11 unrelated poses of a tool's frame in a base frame.
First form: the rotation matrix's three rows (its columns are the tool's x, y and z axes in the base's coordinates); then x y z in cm. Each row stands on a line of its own.
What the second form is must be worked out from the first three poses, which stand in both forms.
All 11 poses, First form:
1:
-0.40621 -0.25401 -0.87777
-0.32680 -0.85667 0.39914
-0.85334 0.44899 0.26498
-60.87 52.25 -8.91
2:
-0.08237 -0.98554 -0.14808
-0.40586 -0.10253 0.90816
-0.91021 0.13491 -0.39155
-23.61 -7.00 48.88
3:
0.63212 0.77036 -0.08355
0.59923 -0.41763 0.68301
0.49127 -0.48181 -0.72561
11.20 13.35 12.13
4:
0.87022 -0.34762 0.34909
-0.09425 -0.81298 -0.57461
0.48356 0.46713 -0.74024
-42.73 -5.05 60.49
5:
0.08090 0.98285 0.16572
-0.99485 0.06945 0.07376
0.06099 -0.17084 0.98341
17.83 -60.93 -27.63
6:
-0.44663 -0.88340 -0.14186
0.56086 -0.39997 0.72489
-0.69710 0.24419 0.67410
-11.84 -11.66 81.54
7:
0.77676 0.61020 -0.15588
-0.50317 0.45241 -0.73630
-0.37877 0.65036 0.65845
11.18 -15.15 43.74
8:
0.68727 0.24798 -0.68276
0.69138 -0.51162 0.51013
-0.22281 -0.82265 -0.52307
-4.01 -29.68 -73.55
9:
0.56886 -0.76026 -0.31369
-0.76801 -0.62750 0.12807
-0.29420 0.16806 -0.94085
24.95 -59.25 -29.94
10:
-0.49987 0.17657 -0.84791
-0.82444 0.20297 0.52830
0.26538 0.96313 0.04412
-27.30 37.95 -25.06
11:
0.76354 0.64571 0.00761
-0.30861 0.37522 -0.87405
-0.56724 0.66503 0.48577
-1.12 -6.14 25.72
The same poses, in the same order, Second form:
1:
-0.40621 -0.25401 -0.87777
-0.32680 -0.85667 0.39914
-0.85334 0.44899 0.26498
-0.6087 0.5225 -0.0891

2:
-0.08237 -0.98554 -0.14808
-0.40586 -0.10253 0.90816
-0.91021 0.13491 -0.39155
-0.2361 -0.0700 0.4888

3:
0.63212 0.77036 -0.08355
0.59923 -0.41763 0.68301
0.49127 -0.48181 -0.72561
0.1120 0.1335 0.1213

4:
0.87022 -0.34762 0.34909
-0.09425 -0.81298 -0.57461
0.48356 0.46713 -0.74024
-0.4273 -0.0505 0.6049

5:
0.08090 0.98285 0.16572
-0.99485 0.06945 0.07376
0.06099 -0.17084 0.98341
0.1783 -0.6093 -0.2763

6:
-0.44663 -0.88340 -0.14186
0.56086 -0.39997 0.72489
-0.69710 0.24419 0.67410
-0.1184 -0.1166 0.8154

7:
0.77676 0.61020 -0.15588
-0.50317 0.45241 -0.73630
-0.37877 0.65036 0.65845
0.1118 -0.1515 0.4374

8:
0.68727 0.24798 -0.68276
0.69138 -0.51162 0.51013
-0.22281 -0.82265 -0.52307
-0.0401 -0.2968 -0.7355

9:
0.56886 -0.76026 -0.31369
-0.76801 -0.62750 0.12807
-0.29420 0.16806 -0.94085
0.2495 -0.5925 -0.2994

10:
-0.49987 0.17657 -0.84791
-0.82444 0.20297 0.52830
0.26538 0.96313 0.04412
-0.2730 0.3795 -0.2506

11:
0.76354 0.64571 0.00761
-0.30861 0.37522 -0.87405
-0.56724 0.66503 0.48577
-0.0112 -0.0614 0.2572

